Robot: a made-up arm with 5 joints.
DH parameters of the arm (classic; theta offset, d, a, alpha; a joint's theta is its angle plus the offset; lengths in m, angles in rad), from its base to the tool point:
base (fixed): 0 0.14 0 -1.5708
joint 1: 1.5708 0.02 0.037 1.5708
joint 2: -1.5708 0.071 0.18 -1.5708
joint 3: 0 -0.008 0.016 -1.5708
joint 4: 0 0.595 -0.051 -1.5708
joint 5: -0.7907 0 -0.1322 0
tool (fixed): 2.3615 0.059 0 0
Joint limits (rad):
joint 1: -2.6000..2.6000
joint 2: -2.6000..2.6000
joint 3: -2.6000..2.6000
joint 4: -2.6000..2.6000
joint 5: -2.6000..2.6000
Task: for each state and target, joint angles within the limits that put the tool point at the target. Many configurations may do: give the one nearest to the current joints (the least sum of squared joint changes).
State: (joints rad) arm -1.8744 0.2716 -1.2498 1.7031 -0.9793
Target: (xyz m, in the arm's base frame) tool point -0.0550 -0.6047 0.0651
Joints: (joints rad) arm -1.8258 -0.1797 -1.3821 1.6643 -1.1207
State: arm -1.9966 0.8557 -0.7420 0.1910 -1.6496
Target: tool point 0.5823 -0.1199 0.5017
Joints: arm -2.3571 1.4652 -0.9961 0.1190 -1.6641
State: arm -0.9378 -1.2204 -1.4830 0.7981 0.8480
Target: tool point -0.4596 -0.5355 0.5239
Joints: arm -0.9135 -0.9542 -1.7129 0.8678 1.1883
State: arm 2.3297 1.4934 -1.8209 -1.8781 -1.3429
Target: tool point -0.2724 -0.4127 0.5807
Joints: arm 2.5530 0.8426 -1.2222 -1.8298 -1.0917
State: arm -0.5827 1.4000 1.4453 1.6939 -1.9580
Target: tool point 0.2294 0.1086 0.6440
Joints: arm -0.6955 1.0299 2.2195 1.8399 -2.6000
